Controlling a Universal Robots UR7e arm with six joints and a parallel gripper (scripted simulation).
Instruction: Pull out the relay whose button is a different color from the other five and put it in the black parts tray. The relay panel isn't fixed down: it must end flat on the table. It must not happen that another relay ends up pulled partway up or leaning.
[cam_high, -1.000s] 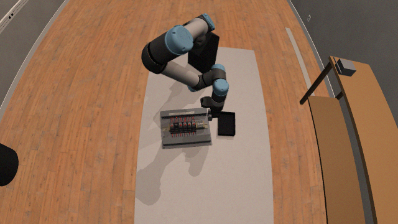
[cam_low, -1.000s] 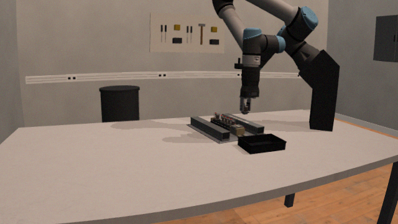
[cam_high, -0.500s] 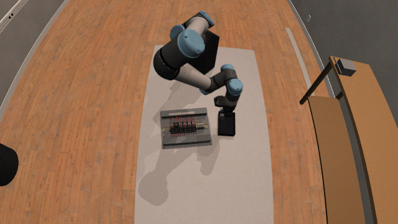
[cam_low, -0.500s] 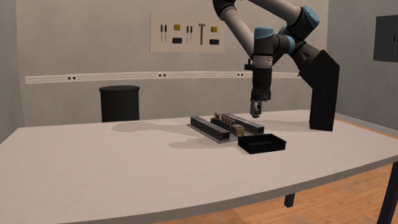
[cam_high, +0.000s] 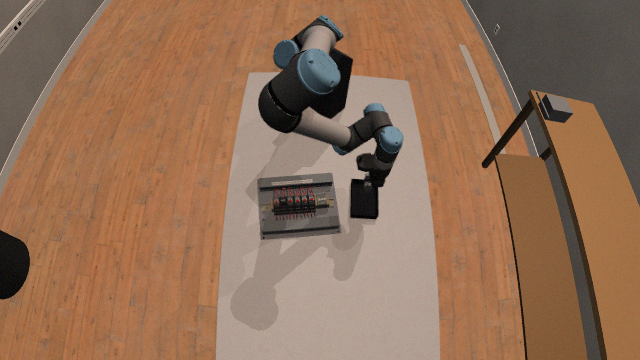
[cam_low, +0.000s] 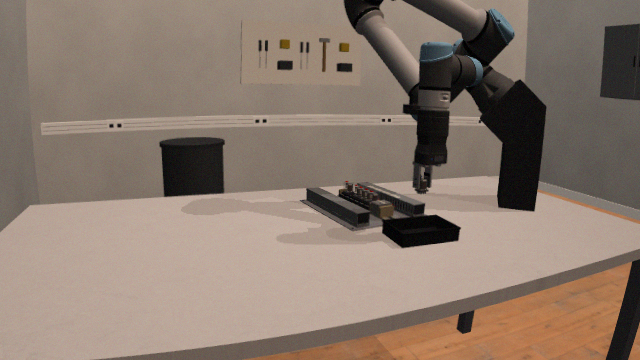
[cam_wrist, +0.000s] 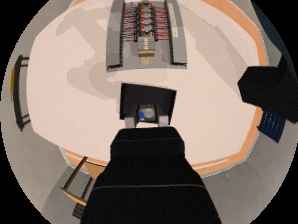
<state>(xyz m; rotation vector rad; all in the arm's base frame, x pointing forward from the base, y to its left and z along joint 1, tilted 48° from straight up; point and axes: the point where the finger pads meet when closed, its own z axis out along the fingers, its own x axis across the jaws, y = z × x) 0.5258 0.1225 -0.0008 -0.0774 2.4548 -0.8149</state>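
Right now the black parts tray is 10 mm to the left of my hand and 130 mm below it. The rest, counted from my hand: red-button relay: 50 mm behind, 340 mm to the right, 90 mm below; then grey relay panel: 40 mm behind, 260 mm to the right, 120 mm below.
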